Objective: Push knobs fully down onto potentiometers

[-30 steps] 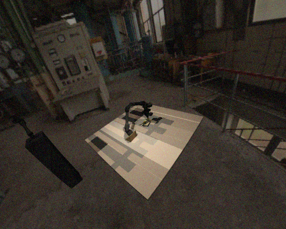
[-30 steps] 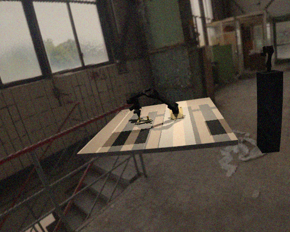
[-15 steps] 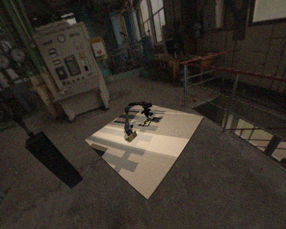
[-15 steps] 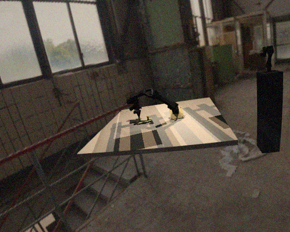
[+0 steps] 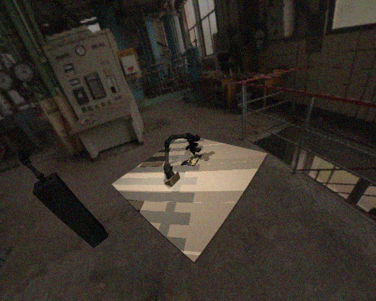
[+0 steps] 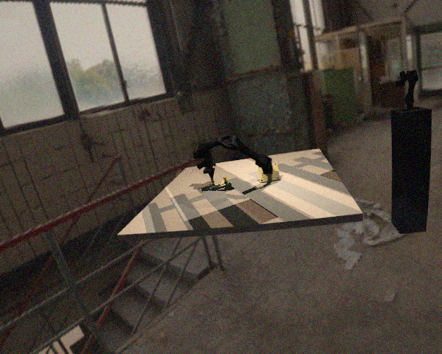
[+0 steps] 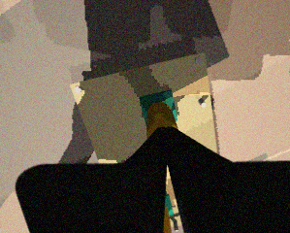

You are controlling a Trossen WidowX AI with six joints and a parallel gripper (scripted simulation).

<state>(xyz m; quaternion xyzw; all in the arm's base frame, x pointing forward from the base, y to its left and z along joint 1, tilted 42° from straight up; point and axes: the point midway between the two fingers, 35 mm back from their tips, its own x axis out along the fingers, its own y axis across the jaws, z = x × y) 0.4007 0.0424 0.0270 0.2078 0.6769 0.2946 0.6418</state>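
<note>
My gripper tip is now 90 mm past the knob, 20 mm above it and 10 mm to the left of it.
</note>
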